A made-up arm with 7 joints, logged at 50 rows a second.
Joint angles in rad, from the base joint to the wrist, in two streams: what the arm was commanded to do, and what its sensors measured. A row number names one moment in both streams.
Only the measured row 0 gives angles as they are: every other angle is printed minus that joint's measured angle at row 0.
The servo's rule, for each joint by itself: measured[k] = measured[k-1] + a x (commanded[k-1-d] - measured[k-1]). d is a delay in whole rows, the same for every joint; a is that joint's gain. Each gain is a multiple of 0.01, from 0.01 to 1. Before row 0 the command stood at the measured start. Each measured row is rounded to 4 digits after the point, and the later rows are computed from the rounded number. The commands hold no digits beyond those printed.
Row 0, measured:
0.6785 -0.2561 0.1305 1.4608 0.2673 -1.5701 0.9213
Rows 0 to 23, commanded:
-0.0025 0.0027 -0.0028 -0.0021 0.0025 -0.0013 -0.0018
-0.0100 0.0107 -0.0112 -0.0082 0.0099 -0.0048 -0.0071
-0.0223 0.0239 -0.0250 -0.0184 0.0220 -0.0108 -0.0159
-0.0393 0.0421 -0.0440 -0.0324 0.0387 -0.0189 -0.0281
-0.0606 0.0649 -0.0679 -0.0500 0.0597 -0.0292 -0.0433
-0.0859 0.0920 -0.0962 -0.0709 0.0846 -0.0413 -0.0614
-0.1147 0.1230 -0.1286 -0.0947 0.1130 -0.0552 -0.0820
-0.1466 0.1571 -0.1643 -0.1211 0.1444 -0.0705 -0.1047
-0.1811 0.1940 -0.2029 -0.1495 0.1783 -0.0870 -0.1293
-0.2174 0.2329 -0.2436 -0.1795 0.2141 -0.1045 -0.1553
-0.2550 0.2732 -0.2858 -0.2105 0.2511 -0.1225 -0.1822
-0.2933 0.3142 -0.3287 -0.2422 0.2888 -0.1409 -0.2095
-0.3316 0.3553 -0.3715 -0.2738 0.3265 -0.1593 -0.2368
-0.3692 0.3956 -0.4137 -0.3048 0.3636 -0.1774 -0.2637
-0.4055 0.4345 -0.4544 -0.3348 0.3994 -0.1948 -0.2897
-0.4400 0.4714 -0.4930 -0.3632 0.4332 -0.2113 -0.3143
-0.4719 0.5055 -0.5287 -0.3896 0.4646 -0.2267 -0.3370
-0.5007 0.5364 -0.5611 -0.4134 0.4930 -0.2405 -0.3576
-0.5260 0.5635 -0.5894 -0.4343 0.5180 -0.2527 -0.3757
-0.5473 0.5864 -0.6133 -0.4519 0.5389 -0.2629 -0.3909
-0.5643 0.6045 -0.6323 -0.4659 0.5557 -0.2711 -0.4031
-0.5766 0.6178 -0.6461 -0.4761 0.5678 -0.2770 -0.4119
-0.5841 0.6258 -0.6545 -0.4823 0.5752 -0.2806 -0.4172
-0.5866 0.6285 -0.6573 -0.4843 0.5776 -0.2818 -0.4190
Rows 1 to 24, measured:
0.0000 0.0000 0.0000 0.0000 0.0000 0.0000 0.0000
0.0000 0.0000 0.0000 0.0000 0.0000 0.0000 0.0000
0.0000 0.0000 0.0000 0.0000 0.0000 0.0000 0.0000
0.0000 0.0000 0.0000 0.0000 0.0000 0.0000 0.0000
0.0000 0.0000 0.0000 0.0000 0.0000 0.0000 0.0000
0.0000 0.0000 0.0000 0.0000 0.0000 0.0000 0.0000
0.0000 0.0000 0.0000 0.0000 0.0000 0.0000 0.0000
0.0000 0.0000 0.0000 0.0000 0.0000 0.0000 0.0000
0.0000 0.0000 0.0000 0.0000 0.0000 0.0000 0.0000
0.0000 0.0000 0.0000 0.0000 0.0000 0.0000 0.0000
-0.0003 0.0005 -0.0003 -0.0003 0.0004 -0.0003 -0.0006
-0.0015 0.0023 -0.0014 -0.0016 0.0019 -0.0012 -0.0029
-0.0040 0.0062 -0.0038 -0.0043 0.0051 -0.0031 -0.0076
-0.0082 0.0127 -0.0078 -0.0088 0.0105 -0.0063 -0.0150
-0.0145 0.0221 -0.0138 -0.0154 0.0184 -0.0109 -0.0252
-0.0231 0.0347 -0.0220 -0.0243 0.0290 -0.0170 -0.0382
-0.0341 0.0506 -0.0327 -0.0356 0.0424 -0.0246 -0.0540
-0.0476 0.0698 -0.0459 -0.0493 0.0587 -0.0338 -0.0723
-0.0636 0.0922 -0.0616 -0.0653 0.0778 -0.0444 -0.0928
-0.0821 0.1175 -0.0798 -0.0836 0.0996 -0.0564 -0.1153
-0.1028 0.1455 -0.1004 -0.1039 0.1238 -0.0696 -0.1394
-0.1257 0.1759 -0.1232 -0.1260 0.1502 -0.0839 -0.1646
-0.1504 0.2082 -0.1480 -0.1496 0.1784 -0.0990 -0.1906
-0.1767 0.2419 -0.1746 -0.1744 0.2080 -0.1147 -0.2169
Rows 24 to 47, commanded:
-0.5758 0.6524 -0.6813 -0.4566 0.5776 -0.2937 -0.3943
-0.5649 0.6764 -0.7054 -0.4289 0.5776 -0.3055 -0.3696
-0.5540 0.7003 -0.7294 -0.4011 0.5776 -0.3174 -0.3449
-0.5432 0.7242 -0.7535 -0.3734 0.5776 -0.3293 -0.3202
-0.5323 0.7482 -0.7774 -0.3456 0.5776 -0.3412 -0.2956
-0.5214 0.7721 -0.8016 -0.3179 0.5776 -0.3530 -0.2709
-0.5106 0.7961 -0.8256 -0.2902 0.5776 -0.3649 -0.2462
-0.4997 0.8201 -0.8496 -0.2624 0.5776 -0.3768 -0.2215
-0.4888 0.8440 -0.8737 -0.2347 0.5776 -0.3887 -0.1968
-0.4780 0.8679 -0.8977 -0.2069 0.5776 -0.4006 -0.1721
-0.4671 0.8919 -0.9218 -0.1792 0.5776 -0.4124 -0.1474
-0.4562 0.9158 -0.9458 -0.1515 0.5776 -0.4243 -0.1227
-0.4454 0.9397 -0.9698 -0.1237 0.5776 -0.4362 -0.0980
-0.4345 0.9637 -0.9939 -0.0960 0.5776 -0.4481 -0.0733
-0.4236 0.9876 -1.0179 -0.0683 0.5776 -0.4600 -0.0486
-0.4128 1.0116 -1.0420 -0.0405 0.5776 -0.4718 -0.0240
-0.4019 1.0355 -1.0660 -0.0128 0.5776 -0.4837 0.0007
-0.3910 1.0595 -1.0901 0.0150 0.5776 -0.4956 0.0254
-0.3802 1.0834 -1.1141 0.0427 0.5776 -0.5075 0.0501
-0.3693 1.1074 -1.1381 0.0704 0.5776 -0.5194 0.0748
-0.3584 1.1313 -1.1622 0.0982 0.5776 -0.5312 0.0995
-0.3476 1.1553 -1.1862 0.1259 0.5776 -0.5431 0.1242
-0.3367 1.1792 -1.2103 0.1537 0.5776 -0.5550 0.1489
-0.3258 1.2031 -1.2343 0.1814 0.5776 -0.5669 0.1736
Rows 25 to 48, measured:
-0.2042 0.2766 -0.2026 -0.2001 0.2386 -0.1307 -0.2431
-0.2325 0.3117 -0.2316 -0.2262 0.2697 -0.1468 -0.2687
-0.2612 0.3466 -0.2613 -0.2523 0.3009 -0.1628 -0.2933
-0.2899 0.3808 -0.2913 -0.2781 0.3316 -0.1783 -0.3164
-0.3182 0.4137 -0.3211 -0.3031 0.3614 -0.1932 -0.3377
-0.3457 0.4448 -0.3503 -0.3269 0.3898 -0.2071 -0.3569
-0.3719 0.4735 -0.3785 -0.3491 0.4163 -0.2199 -0.3735
-0.3965 0.4995 -0.4053 -0.3694 0.4405 -0.2313 -0.3873
-0.4190 0.5222 -0.4302 -0.3875 0.4621 -0.2412 -0.3981
-0.4391 0.5413 -0.4529 -0.4030 0.4806 -0.2493 -0.4056
-0.4555 0.5613 -0.4757 -0.4116 0.4961 -0.2582 -0.4015
-0.4686 0.5820 -0.4987 -0.4144 0.5091 -0.2677 -0.3900
-0.4788 0.6033 -0.5218 -0.4123 0.5201 -0.2776 -0.3738
-0.4865 0.6251 -0.5450 -0.4061 0.5293 -0.2879 -0.3545
-0.4920 0.6473 -0.5682 -0.3964 0.5370 -0.2986 -0.3333
-0.4955 0.6698 -0.5915 -0.3838 0.5435 -0.3095 -0.3108
-0.4973 0.6925 -0.6149 -0.3688 0.5490 -0.3206 -0.2875
-0.4976 0.7155 -0.6384 -0.3518 0.5536 -0.3318 -0.2637
-0.4965 0.7386 -0.6619 -0.3331 0.5574 -0.3432 -0.2396
-0.4943 0.7619 -0.6855 -0.3129 0.5606 -0.3547 -0.2153
-0.4910 0.7853 -0.7091 -0.2915 0.5633 -0.3662 -0.1909
-0.4868 0.8088 -0.7328 -0.2691 0.5656 -0.3778 -0.1663
-0.4818 0.8324 -0.7565 -0.2458 0.5675 -0.3895 -0.1417
-0.4761 0.8560 -0.7802 -0.2218 0.5691 -0.4012 -0.1171

